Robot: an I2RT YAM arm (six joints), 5 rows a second.
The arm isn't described. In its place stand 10 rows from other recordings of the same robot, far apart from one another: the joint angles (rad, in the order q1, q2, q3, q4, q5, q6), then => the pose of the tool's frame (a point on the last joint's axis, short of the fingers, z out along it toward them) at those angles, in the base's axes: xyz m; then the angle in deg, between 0 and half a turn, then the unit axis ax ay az.
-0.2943, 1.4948, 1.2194, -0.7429, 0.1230, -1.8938 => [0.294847, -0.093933, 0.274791, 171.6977, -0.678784, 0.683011, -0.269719]
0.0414, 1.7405, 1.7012, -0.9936, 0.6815, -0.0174 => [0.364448, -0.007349, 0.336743, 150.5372, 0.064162, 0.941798, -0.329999]
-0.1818, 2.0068, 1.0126, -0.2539, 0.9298, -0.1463 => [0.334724, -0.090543, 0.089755, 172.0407, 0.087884, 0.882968, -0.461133]
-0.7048, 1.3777, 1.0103, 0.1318, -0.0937, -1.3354 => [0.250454, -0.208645, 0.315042, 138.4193, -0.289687, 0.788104, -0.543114]
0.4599, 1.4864, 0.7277, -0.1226, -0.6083, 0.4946 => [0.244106, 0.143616, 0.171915, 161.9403, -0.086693, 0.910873, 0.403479]
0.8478, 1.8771, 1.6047, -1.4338, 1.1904, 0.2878 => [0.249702, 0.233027, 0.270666, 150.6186, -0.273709, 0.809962, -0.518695]
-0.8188, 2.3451, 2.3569, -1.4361, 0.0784, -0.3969 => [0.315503, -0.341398, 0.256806, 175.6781, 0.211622, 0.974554, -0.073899]
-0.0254, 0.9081, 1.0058, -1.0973, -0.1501, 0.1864 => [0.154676, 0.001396, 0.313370, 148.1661, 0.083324, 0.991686, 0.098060]
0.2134, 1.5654, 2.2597, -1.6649, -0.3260, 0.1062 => [0.221694, 0.059707, 0.491472, 149.4667, -0.102004, 0.973059, 0.206763]
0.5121, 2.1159, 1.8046, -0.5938, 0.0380, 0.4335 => [0.415740, 0.232144, 0.235136, 145.2029, -0.032407, 0.989742, 0.139142]
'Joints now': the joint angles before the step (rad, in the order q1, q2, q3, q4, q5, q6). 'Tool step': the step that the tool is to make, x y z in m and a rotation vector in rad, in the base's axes. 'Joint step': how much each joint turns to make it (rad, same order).
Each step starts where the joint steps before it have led.
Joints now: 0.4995 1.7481 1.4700 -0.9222 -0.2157 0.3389
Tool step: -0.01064 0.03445 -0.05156 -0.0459 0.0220 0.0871
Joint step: 0.0992 0.0767 -0.1053 0.1396 0.0301 0.0020
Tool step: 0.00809 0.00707 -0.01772 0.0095 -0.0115 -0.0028
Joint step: 0.0035 0.0503 -0.0095 0.0759 0.0008 0.0065
